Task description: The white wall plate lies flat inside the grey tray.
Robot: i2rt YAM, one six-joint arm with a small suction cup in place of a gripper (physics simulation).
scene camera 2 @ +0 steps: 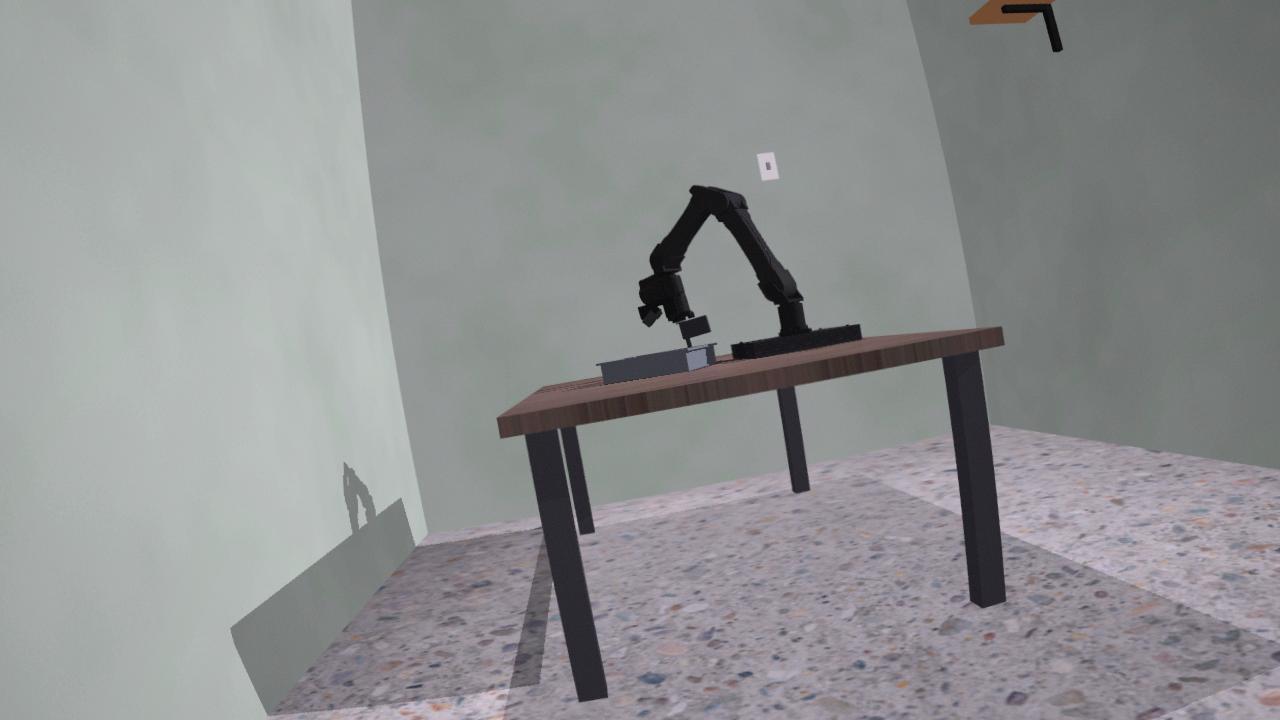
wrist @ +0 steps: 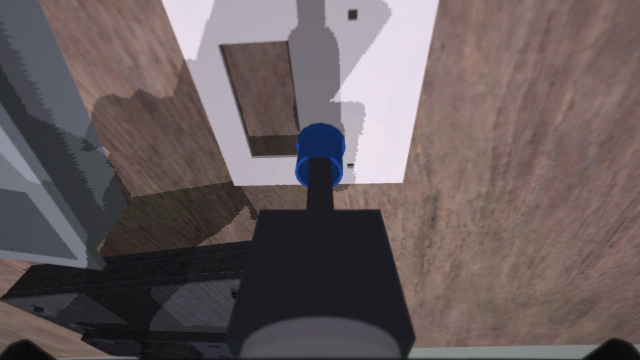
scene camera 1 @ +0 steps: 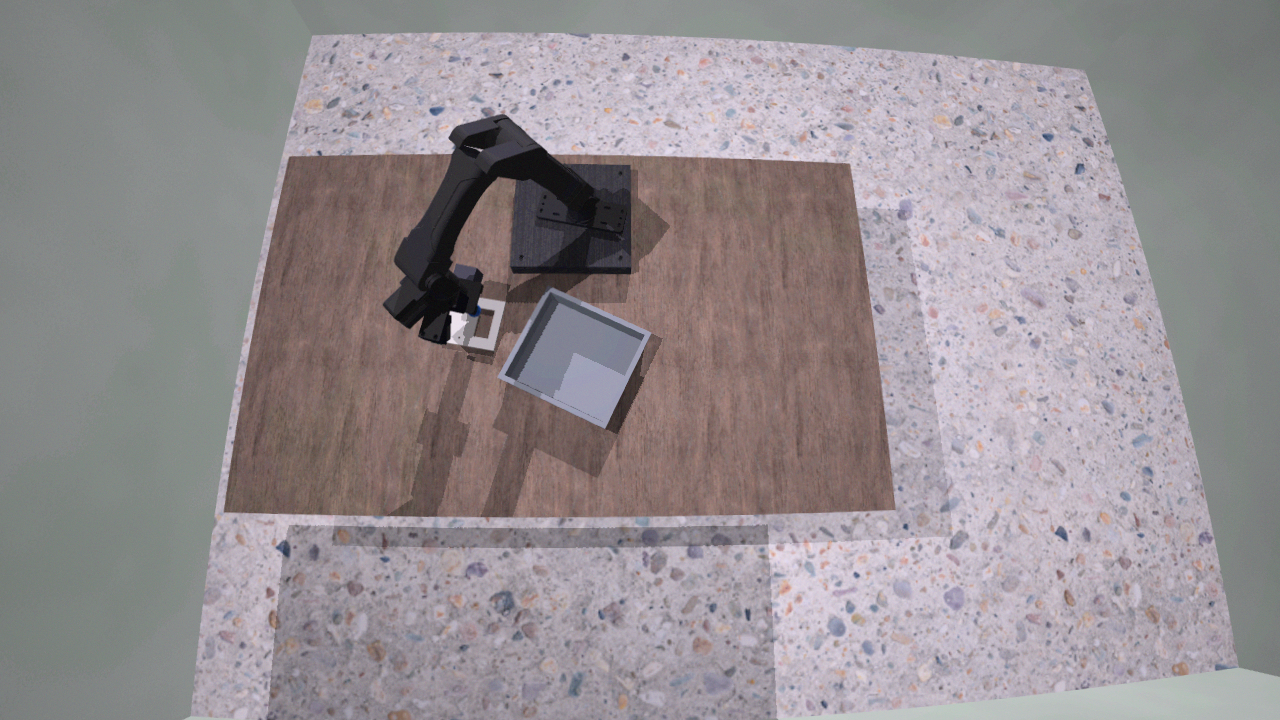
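The white wall plate (scene camera 1: 493,323) (wrist: 384,111), a flat frame with a rectangular cut-out, lies low on the wooden table just left of the grey tray (scene camera 1: 573,345) (scene camera 2: 653,365) (wrist: 44,147), outside it. My blue suction cup (scene camera 1: 475,312) (scene camera 2: 689,340) (wrist: 320,147) sits pressed on the plate's near bar, beside the cut-out and a small screw hole. The tray is open-topped, turned at an angle, and holds nothing. In the side view the plate is hidden behind the tray's wall.
The arm's black base plate (scene camera 1: 609,242) (scene camera 2: 796,342) lies behind the tray. The table (scene camera 1: 716,357) (scene camera 2: 760,376) stands on a speckled floor. A white outlet (scene camera 2: 766,165) is on the back wall, and a small shelf (scene camera 2: 1012,10) is high up at the right.
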